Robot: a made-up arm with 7 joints. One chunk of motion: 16 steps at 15 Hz.
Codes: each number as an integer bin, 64 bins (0 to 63) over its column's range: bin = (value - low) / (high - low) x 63, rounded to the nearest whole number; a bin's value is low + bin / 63 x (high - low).
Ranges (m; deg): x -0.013..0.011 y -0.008..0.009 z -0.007..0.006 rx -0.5..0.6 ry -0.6..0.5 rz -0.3..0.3
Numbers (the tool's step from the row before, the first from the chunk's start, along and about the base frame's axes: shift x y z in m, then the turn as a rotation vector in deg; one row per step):
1: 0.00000 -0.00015 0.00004 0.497 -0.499 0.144
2: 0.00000 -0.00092 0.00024 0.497 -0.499 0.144
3: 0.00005 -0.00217 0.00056 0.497 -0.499 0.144
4: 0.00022 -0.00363 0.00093 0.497 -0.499 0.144
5: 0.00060 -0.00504 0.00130 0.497 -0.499 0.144
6: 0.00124 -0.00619 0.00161 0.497 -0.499 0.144
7: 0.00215 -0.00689 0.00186 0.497 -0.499 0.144
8: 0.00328 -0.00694 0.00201 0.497 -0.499 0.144
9: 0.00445 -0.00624 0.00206 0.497 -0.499 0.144
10: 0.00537 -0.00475 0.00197 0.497 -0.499 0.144
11: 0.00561 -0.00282 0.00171 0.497 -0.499 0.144
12: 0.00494 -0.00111 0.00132 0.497 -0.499 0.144
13: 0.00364 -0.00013 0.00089 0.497 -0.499 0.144
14: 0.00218 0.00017 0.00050 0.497 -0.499 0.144
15: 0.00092 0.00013 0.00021 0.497 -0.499 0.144
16: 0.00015 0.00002 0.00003 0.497 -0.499 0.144
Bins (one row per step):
1: 34 29 34 57 6 47
2: 34 26 35 57 6 47
3: 34 22 37 57 6 47
4: 35 16 38 57 6 47
5: 36 11 40 57 6 47
6: 37 7 42 57 6 47
7: 40 4 43 57 6 47
8: 43 4 44 57 6 47
9: 46 7 44 57 6 47
10: 48 12 43 57 6 47
11: 49 19 42 57 6 47
12: 47 26 40 57 6 47
13: 44 29 38 57 6 47
14: 40 30 36 57 6 47
15: 37 30 35 57 6 47
16: 35 30 34 57 6 47

